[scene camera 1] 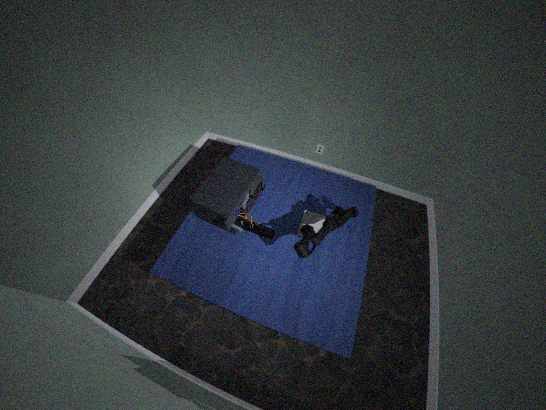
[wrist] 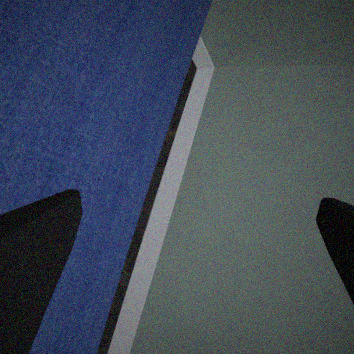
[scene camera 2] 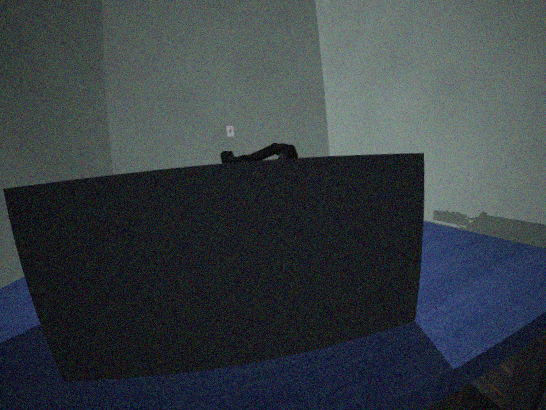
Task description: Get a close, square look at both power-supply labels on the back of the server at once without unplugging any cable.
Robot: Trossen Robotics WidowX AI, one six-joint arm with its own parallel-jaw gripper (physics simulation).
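Where they show: gripper, between the fingertips: (wrist: 203,206); arm's base, origin of its link: (scene camera 1: 307,229).
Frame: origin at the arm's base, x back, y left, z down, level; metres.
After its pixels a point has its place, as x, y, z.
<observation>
The server (scene camera 1: 227,185) {-0.594, 0.008, -0.168} (scene camera 2: 225,270) {-0.763, -0.016, -0.066} is a large dark box on a blue mat (scene camera 1: 280,280) {-0.039, 0.376, 0.053} (scene camera 2: 480,280) {-0.732, 0.403, 0.053} (wrist: 75,100) {0.285, -0.228, 0.053}. In scene camera 1 its back faces right, toward the arm. Orange cables (scene camera 1: 246,216) {-0.388, 0.134, -0.102} and black cables (scene camera 1: 257,190) {-0.428, -0.105, -0.074} show at that back; their details are too dark to tell. The power-supply labels cannot be made out in any view. In scene camera 2 a plain dark side of the server hides the back. My gripper (scene camera 1: 355,212) {0.241, -0.142, -0.111} (wrist: 203,206) {0.241, -0.142, -0.111} is open and empty, well apart from the server. The wrist view faces the mat edge and a wall.
The black arm (scene camera 1: 320,240) {0.082, 0.194, -0.288} (scene camera 2: 270,150) {0.045, 0.178, -0.273} rises from a pale grey base (scene camera 1: 312,220) {0.007, -0.051, -0.051} on the mat. A dark elongated object (scene camera 1: 262,230) {-0.252, 0.182, -0.105} lies beside the server's back. Grey walls with a pale skirting board (wrist: 160,210) surround the dark floor. A wall socket (scene camera 1: 320,149) (scene camera 2: 230,131) shows.
</observation>
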